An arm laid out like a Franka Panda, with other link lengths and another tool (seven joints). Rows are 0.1 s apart.
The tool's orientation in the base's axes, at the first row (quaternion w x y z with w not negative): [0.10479 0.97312 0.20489 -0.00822]
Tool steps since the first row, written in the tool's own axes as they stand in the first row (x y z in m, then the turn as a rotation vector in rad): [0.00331 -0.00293 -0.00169 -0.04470 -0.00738 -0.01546]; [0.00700 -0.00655 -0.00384 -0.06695 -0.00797 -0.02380]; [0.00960 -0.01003 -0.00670 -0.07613 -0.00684 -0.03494]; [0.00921 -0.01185 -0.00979 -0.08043 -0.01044 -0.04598]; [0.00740 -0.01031 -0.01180 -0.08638 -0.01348 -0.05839]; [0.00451 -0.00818 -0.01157 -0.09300 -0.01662 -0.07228]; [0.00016 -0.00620 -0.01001 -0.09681 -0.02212 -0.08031]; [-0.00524 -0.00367 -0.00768 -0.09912 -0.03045 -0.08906]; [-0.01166 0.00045 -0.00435 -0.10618 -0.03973 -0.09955]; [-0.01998 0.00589 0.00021 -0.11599 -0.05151 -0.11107]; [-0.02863 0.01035 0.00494 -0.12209 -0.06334 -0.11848]
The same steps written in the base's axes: [0.00181 0.00428 0.00087 -0.04431 -0.00794 0.01627]; [0.00368 0.00943 0.00203 -0.06515 -0.01452 0.02562]; [0.00460 0.01417 0.00397 -0.07341 -0.01687 0.03728]; [0.00343 0.01628 0.00665 -0.07909 -0.01307 0.04761]; [0.00233 0.01460 0.00904 -0.08609 -0.01014 0.05949]; [0.00054 0.01150 0.00941 -0.09378 -0.00708 0.07283]; [-0.00261 0.00768 0.00854 -0.09969 -0.00201 0.07980]; [-0.00648 0.00279 0.00708 -0.10538 0.00633 0.08683]; [-0.01062 -0.00413 0.00503 -0.11584 0.01400 0.09564]; [-0.01594 -0.01324 0.00215 -0.12986 0.02303 0.10512]; [-0.02194 -0.02165 -0.00107 -0.14038 0.03272 0.11035]
